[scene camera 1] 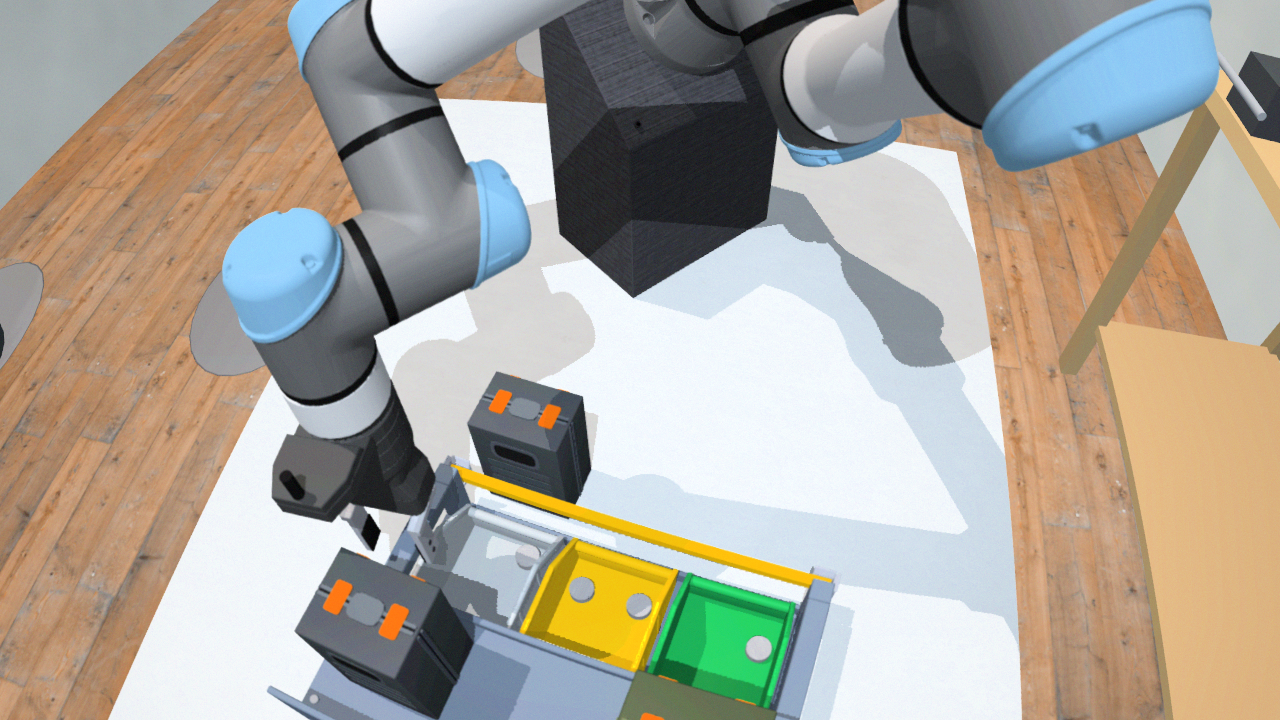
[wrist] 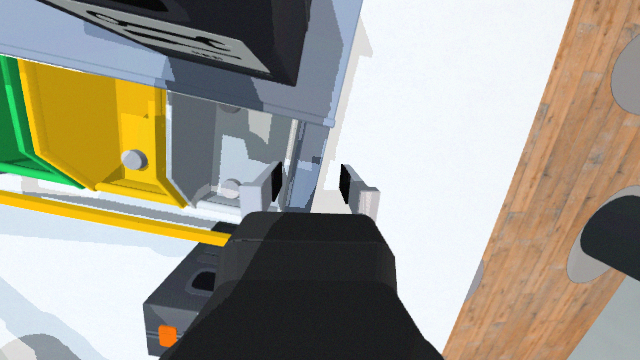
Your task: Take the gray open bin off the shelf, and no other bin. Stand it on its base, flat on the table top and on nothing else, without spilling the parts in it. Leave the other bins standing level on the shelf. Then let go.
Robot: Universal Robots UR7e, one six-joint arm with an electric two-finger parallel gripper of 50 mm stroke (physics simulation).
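Frame: origin at the arm's base, x ahead, y down, z left, level; metres.
Seen in the pictures: gripper, fingertip midpoint: (scene camera 1: 402, 546) (wrist: 311, 175); arm's base, origin of the base link: (scene camera 1: 683, 11).
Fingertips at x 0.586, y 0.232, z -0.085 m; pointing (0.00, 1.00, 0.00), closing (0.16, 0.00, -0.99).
Observation:
Offsets run from my fingertips to a thing's middle. "*": to the spot under its first point. Level surfaces: height alone.
The gray open bin @(dx +0.007, dy +0.038, dz +0.071 m) (scene camera 1: 490, 557) (wrist: 192, 150) stands in the shelf (scene camera 1: 805, 635) (wrist: 320, 100), at the end beside the yellow bin @(dx +0.006, dy +0.038, dz +0.183 m) (scene camera 1: 595, 631) (wrist: 75, 125). Gray round parts lie in it; one part @(dx -0.057, dy +0.068, dz +0.092 m) (scene camera 1: 528, 556) (wrist: 230, 187) shows in both views. The green bin @(dx +0.008, dy +0.038, dz +0.295 m) (scene camera 1: 716, 644) (wrist: 9, 120) is on the yellow bin's other side. My gripper (scene camera 1: 400, 544) (wrist: 311, 175) is open and empty, above the shelf's end post by the gray bin. In the wrist view one finger overlaps the gray bin's outer side and the other is beyond the shelf. The finger hides part of that bin's edge.
A dark case @(dx +0.100, dy -0.081, dz +0.064 m) (scene camera 1: 384, 617) (wrist: 240, 30) stands on the shelf's top board, close to my gripper. Another dark case @(dx -0.148, dy +0.016, dz +0.067 m) (scene camera 1: 528, 438) (wrist: 170, 300) stands on the white table top @(dy +0.082 m) (scene camera 1: 716, 429) (wrist: 425, 100) behind the yellow rail @(dx -0.096, dy +0.022, dz +0.185 m) (scene camera 1: 644, 528) (wrist: 100, 214). An olive box @(* dx +0.076, dy -0.115, dz +0.298 m) (scene camera 1: 707, 702) is on the top board.

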